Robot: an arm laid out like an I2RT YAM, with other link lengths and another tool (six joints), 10 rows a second.
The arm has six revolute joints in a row. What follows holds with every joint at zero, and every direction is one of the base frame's.
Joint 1 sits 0.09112 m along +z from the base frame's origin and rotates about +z.
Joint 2 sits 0.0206 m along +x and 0.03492 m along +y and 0.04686 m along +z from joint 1 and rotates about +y.
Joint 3 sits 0.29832 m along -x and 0.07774 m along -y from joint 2 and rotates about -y.
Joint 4 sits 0.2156 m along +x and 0.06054 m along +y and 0.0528 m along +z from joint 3 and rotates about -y.
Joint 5 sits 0.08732 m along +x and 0.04 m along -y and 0.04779 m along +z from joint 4 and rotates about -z.
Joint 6 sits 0.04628 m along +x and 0.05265 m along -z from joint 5 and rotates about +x.
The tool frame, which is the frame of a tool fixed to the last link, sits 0.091 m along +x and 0.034 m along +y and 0.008 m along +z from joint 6; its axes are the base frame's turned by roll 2.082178, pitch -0.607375 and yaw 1.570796 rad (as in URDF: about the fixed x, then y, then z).
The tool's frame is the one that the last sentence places.
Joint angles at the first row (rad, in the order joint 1, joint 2, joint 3, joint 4, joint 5, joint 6):
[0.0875, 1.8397, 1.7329, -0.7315, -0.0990, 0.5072]
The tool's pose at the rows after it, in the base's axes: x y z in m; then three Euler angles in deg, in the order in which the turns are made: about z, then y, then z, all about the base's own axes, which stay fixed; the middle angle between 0 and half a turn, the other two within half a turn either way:
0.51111, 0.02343, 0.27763, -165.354, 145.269, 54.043
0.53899, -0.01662, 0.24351, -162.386, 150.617, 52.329
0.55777, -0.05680, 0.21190, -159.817, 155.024, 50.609
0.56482, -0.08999, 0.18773, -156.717, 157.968, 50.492
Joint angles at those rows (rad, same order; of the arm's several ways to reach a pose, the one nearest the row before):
[0.0311, 1.9823, 1.8855, -0.8097, -0.0227, 0.4694]
[-0.0322, 2.1376, 2.0430, -0.8898, 0.0307, 0.4438]
[-0.0914, 2.2727, 2.1842, -0.9558, 0.0799, 0.4259]
[-0.1417, 2.3638, 2.2772, -1.0023, 0.1081, 0.4118]

